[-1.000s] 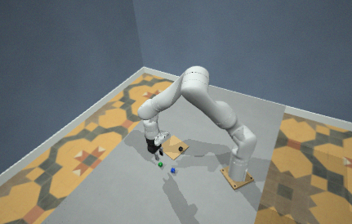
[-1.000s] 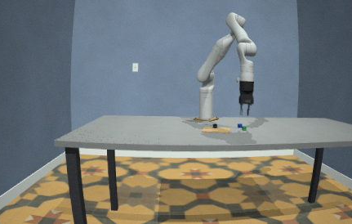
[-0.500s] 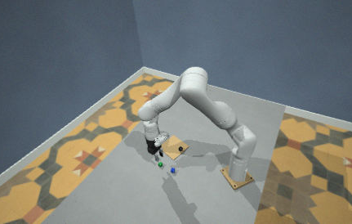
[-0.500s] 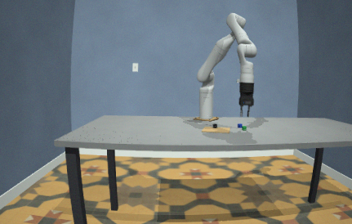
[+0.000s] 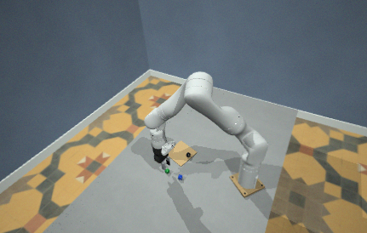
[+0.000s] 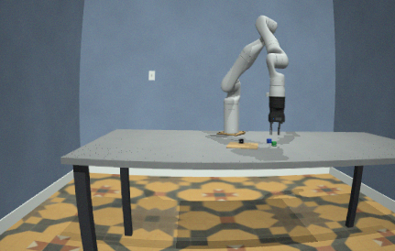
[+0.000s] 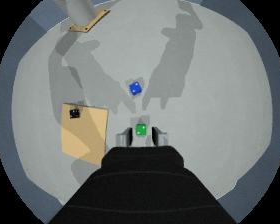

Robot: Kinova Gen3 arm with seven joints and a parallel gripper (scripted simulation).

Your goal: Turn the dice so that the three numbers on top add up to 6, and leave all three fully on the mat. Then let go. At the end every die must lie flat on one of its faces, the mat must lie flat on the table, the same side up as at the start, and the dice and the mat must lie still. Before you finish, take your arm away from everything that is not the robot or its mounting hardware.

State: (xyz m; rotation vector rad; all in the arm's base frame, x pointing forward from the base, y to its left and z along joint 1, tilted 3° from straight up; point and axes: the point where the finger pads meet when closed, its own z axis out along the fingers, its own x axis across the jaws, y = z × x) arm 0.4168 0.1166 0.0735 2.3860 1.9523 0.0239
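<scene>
Now: the green die 6 cm below my hand. Round my hand: black die (15 cm to the right, 7 cm behind, 6 cm below); then blue die (9 cm behind, 6 cm below, 1 cm to the left); then tan mat (15 cm to the right, 7 cm below, 2 cm behind).
</scene>
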